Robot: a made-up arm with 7 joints. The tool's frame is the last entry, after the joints.
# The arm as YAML. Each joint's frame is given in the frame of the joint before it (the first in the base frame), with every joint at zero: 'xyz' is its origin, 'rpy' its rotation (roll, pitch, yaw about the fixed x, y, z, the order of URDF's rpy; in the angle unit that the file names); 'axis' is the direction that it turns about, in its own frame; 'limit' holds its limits. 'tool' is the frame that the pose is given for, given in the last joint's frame.
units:
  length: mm
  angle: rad
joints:
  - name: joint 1
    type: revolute
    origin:
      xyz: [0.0, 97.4, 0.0]
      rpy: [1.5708, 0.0, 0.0]
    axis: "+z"
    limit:
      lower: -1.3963
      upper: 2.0
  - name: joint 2
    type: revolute
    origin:
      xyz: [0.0, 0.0, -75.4]
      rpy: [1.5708, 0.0, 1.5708]
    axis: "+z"
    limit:
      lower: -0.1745
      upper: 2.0
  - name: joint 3
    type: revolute
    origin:
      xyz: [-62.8, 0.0, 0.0]
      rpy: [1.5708, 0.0, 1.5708]
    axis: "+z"
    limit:
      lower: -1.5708
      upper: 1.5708
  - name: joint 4
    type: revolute
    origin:
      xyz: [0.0, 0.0, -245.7]
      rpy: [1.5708, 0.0, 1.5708]
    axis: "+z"
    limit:
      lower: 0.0
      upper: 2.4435
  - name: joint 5
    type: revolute
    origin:
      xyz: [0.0, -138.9, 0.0]
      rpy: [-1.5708, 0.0, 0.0]
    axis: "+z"
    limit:
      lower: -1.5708
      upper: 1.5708
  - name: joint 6
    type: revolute
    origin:
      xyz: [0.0, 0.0, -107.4]
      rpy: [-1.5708, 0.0, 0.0]
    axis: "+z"
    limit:
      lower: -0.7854
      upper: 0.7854
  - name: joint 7
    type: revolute
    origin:
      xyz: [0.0, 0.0, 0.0]
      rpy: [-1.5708, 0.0, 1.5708]
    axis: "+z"
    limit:
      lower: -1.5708
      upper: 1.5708
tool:
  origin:
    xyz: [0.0, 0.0, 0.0]
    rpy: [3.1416, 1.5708, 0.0]
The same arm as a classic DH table. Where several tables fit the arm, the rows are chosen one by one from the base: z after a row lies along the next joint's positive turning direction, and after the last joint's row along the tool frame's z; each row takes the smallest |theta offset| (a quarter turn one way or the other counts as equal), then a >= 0, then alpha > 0; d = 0 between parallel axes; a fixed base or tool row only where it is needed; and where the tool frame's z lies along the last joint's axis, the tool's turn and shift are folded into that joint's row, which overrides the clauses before.
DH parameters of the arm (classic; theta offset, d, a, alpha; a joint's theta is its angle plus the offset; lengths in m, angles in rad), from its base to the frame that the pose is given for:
base (fixed): 0.0000 0.0000 0.0000 1.5708
joint 1: 1.5708 -0.1728 0.0000 1.5708
joint 2: 1.5708 0.0000 0.0000 1.5708
joint 3: 1.5708 -0.3085 0.0000 1.5708
joint 4: 0.0000 0.0000 0.0000 -1.5708
joint 5: 0.0000 -0.2463 0.0000 -1.5708
joint 6: -1.5708 0.0000 0.0000 1.5708
joint 7: 1.5708 0.0000 0.0000 1.5708
tool (fixed): -1.5708 0.0000 0.0000 0.0000
Joint limits (rad, base to tool): -1.3963..2.0000 -0.1745..2.0000 -1.5708..1.5708 0.0000..2.4435 -1.5708..1.5708 -0.7854..0.7854 -1.5708..1.5708

